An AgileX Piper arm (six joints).
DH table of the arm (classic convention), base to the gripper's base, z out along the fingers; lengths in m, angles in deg. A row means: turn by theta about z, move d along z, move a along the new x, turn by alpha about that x. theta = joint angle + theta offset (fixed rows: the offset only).
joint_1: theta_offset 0  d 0.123  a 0  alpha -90
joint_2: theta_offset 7.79  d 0  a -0.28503  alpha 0
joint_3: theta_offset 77.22  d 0  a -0.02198  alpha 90
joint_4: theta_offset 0  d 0.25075  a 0  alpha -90
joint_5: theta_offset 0  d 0  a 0  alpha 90
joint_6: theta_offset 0  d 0.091  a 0  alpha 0
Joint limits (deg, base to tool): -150..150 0..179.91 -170..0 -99.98..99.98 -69.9..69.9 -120..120
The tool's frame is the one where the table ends.
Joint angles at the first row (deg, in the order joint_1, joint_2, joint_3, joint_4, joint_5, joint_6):
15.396 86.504 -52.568 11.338 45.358 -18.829
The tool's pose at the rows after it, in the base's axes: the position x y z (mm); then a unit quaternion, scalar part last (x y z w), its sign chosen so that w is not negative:
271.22 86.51 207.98 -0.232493 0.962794 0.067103 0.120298
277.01 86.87 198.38 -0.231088 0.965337 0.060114 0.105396
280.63 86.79 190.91 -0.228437 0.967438 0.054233 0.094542
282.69 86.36 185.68 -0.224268 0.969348 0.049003 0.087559
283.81 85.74 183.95 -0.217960 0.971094 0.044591 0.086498
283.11 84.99 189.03 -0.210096 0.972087 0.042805 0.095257
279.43 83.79 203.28 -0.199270 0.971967 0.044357 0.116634
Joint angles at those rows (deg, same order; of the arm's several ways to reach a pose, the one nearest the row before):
15.396 89.485 -53.519 10.147 45.334 -18.032
15.396 91.906 -54.142 9.099 45.202 -17.268
15.395 93.611 -54.449 8.197 45.007 -16.428
15.396 94.694 -54.540 7.361 44.770 -15.430
15.395 95.065 -54.590 6.585 44.521 -14.199
15.397 94.103 -54.625 6.100 44.461 -12.937
15.397 91.328 -54.659 5.907 44.739 -11.478

